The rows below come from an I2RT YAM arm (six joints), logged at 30 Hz.
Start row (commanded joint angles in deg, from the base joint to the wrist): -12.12, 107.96, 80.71, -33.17, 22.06, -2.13
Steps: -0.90, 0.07, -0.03, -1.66, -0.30, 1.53; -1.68, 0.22, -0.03, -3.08, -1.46, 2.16; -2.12, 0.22, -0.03, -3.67, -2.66, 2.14; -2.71, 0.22, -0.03, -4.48, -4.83, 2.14; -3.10, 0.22, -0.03, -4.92, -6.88, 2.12; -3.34, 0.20, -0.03, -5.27, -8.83, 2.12; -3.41, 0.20, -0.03, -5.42, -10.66, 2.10; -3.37, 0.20, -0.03, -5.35, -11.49, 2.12; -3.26, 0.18, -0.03, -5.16, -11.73, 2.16; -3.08, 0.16, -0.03, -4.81, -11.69, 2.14; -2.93, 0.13, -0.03, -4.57, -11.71, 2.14; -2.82, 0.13, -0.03, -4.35, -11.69, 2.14; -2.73, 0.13, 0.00, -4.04, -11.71, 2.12; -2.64, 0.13, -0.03, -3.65, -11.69, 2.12; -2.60, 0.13, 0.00, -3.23, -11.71, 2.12; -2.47, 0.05, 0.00, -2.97, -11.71, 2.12; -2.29, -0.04, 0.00, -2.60, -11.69, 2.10; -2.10, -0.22, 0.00, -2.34, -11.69, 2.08; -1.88, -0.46, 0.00, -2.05, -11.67, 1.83; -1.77, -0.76, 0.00, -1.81, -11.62, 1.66
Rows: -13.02, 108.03, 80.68, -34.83, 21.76, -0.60; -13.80, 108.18, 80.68, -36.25, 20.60, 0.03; -14.24, 108.18, 80.68, -36.84, 19.40, 0.01; -14.83, 108.18, 80.68, -37.65, 17.23, 0.01; -15.22, 108.18, 80.68, -38.09, 15.18, -0.01; -15.46, 108.16, 80.68, -38.44, 13.23, -0.01; -15.53, 108.16, 80.68, -38.59, 11.40, -0.03; -15.49, 108.16, 80.68, -38.52, 10.57, -0.01; -15.38, 108.14, 80.68, -38.33, 10.33, 0.03; -15.20, 108.12, 80.68, -37.98, 10.37, 0.01; -15.05, 108.09, 80.68, -37.74, 10.35, 0.01; -14.94, 108.09, 80.68, -37.52, 10.37, 0.01; -14.85, 108.09, 80.71, -37.21, 10.35, -0.01; -14.76, 108.09, 80.68, -36.82, 10.37, -0.01; -14.72, 108.09, 80.71, -36.40, 10.35, -0.01; -14.59, 108.01, 80.71, -36.14, 10.35, -0.01; -14.41, 107.92, 80.71, -35.77, 10.37, -0.03; -14.22, 107.74, 80.71, -35.51, 10.37, -0.05; -14.00, 107.50, 80.71, -35.22, 10.39, -0.30; -13.89, 107.20, 80.71, -34.98, 10.44, -0.47
